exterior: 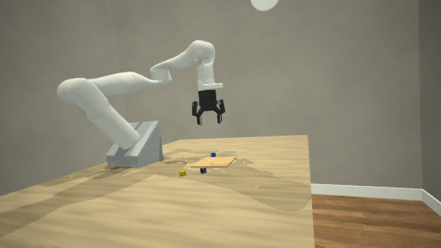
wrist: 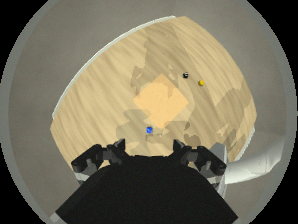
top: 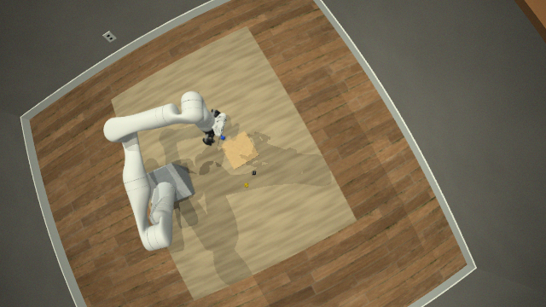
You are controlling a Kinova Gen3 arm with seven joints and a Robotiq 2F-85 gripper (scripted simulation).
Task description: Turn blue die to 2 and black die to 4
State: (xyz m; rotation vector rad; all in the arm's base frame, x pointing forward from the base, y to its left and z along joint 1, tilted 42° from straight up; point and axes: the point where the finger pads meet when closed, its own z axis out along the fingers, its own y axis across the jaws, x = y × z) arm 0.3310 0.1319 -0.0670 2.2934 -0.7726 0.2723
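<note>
Now: hand 140 mm above the blue die. From my hand the other things lie so: black die: 80 mm ahead, 220 mm to the right, 140 mm below; tan mat: 50 mm ahead, 90 mm to the right, 150 mm below; yellow die: 20 mm ahead, 260 mm to the right, 140 mm below.
</note>
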